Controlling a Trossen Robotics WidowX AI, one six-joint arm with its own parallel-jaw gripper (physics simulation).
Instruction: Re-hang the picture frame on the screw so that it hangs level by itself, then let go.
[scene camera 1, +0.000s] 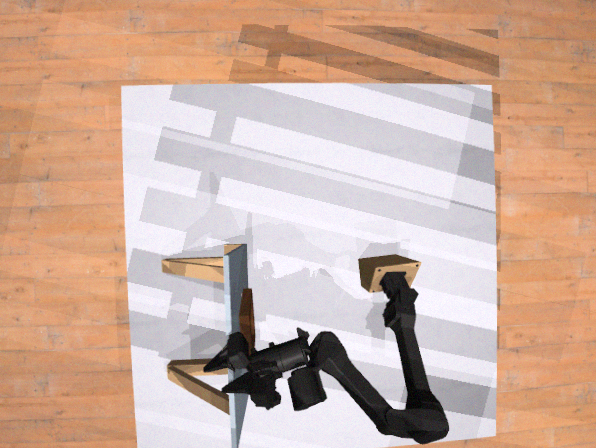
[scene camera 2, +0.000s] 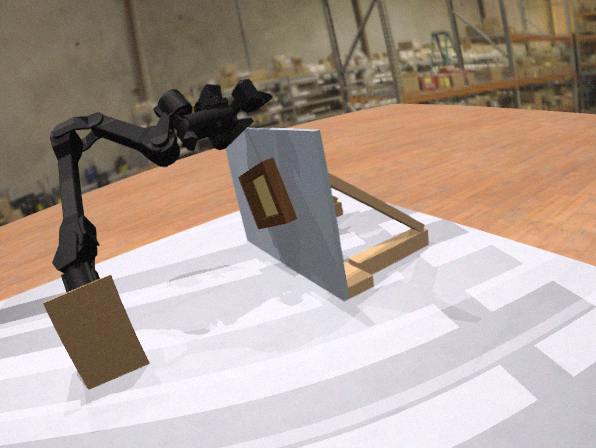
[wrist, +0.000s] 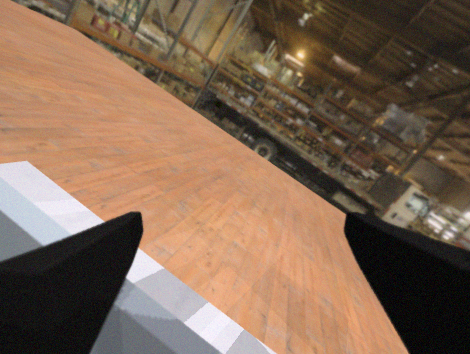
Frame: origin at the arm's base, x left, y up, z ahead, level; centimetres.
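Where they show: gripper, between the fingertips: (scene camera 1: 213, 380) (scene camera 2: 261, 108) (wrist: 244, 221); arm's base, origin of its link: (scene camera 1: 392, 278) (scene camera 2: 87, 300).
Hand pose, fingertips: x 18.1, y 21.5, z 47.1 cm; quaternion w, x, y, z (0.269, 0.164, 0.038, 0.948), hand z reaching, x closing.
Note:
Each offset is from my fingertips to the top centre of the thing. "spot": to the spot under its first point.
The brown picture frame {dx -4.7, dy -9.5, dz -5.0 cm} (scene camera 1: 247, 315) (scene camera 2: 283, 192) with a pale yellow centre is against the front face of the upright blue-grey panel {spot: dx -19.0, dy -12.2, dz +0.5 cm} (scene camera 1: 229, 280) (scene camera 2: 312, 215) (wrist: 145, 327). In scene camera 2 it looks tilted, not level. The screw does not show; how the frame hangs is hidden. My gripper (scene camera 1: 215, 380) (scene camera 2: 261, 107) (wrist: 244, 221) is open, with nothing between its fingers. It is above the picture frame, over the panel's top edge near the panel's far upper corner in scene camera 2. The picture frame does not show in the wrist view.
Wooden braces (scene camera 1: 197, 270) (scene camera 2: 392, 248) support the panel from behind. My arm rises from a wooden block (scene camera 1: 372, 276) (scene camera 2: 97, 335) in front of the panel and bends over toward its top. A white sheet (scene camera 1: 310, 105) (scene camera 2: 280, 400) lies under everything on the wooden surface (wrist: 200, 225).

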